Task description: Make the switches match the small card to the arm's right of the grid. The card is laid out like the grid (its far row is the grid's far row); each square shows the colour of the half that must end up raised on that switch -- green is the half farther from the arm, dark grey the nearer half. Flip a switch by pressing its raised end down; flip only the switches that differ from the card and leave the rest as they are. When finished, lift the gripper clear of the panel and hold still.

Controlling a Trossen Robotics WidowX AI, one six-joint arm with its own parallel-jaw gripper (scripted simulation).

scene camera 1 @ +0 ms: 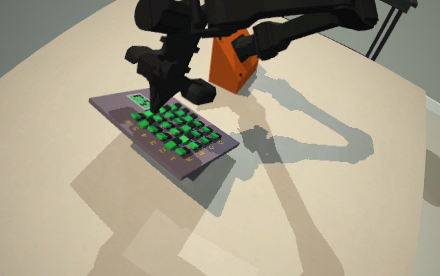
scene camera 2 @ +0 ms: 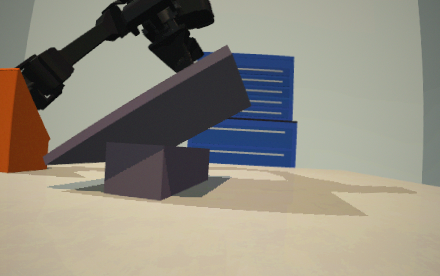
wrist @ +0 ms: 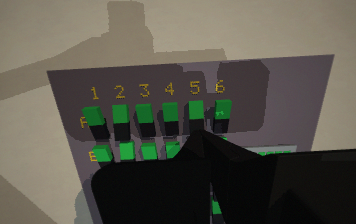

Labels:
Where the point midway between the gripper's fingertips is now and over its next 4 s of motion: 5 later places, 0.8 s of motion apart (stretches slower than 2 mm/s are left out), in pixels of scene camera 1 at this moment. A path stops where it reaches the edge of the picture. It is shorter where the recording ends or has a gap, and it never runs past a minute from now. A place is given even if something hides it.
My gripper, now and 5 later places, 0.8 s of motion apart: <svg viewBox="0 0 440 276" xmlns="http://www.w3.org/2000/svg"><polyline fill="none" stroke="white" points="152,112 151,118 151,120 154,112 199,97 201,114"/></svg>

